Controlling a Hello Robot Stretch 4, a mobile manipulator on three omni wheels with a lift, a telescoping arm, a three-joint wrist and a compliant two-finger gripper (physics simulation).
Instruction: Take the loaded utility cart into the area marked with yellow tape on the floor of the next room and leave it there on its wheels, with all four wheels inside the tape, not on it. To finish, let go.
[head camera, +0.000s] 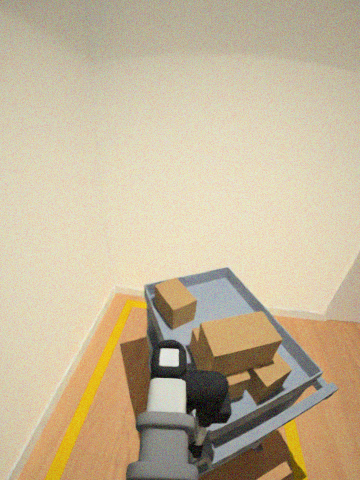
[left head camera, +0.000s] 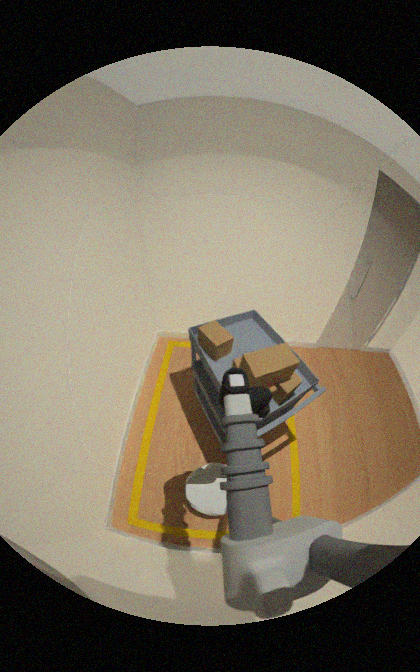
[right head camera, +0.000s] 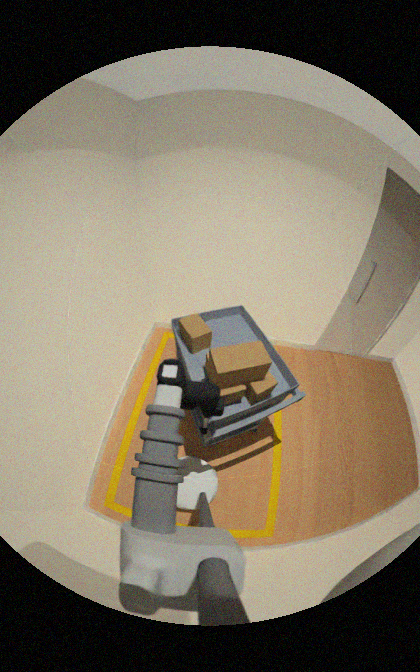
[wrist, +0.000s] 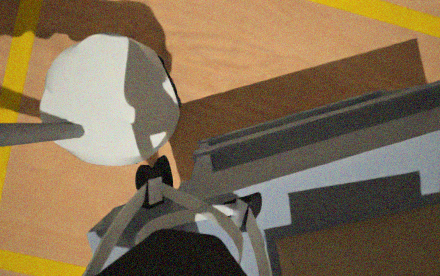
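Seen in the pictures: gripper, fingertip midpoint: (head camera: 197, 435) (wrist: 200, 185); robot's base, origin of the base link: (wrist: 124, 104).
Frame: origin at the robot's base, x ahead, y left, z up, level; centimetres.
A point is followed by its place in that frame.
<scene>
The grey-blue utility cart (head camera: 215, 295) {x 87.3, y -20.9, z 76.7 cm} (left head camera: 247, 332) (right head camera: 232, 330) (wrist: 265, 200) {x 36.9, y -10.0, z 76.7 cm} stands upright, turned at an angle, with brown boxes (head camera: 242, 340) {x 46.2, y -20.0, z 100.3 cm} (left head camera: 270, 364) (right head camera: 239, 362) on its top tray. The yellow tape (head camera: 96, 380) {x 80.1, y 48.8, z -2.6 cm} (left head camera: 150, 435) (right head camera: 276, 480) (wrist: 380, 12) {x 93.0, y 47.2, z -2.7 cm} runs on the floor around it; the cart hides the far part of the right-hand line. The wheels are hidden, so their place relative to that line cannot be told. My gripper (right head camera: 205, 425) (wrist: 200, 185) {x 30.4, y -9.0, z 77.5 cm} is shut on the cart at the near left corner, one fingertip on each side of its end wall.
My white round base (left head camera: 205, 500) (right head camera: 200, 485) (wrist: 90, 90) {x -4.8, y 2.5, z 18.7 cm} is inside the tape, close to the cart's near end. Walls stand close beyond the left and far tape lines. A grey door (left head camera: 370, 280) (right head camera: 350, 310) is at the far right. Wooden floor extends right of the tape.
</scene>
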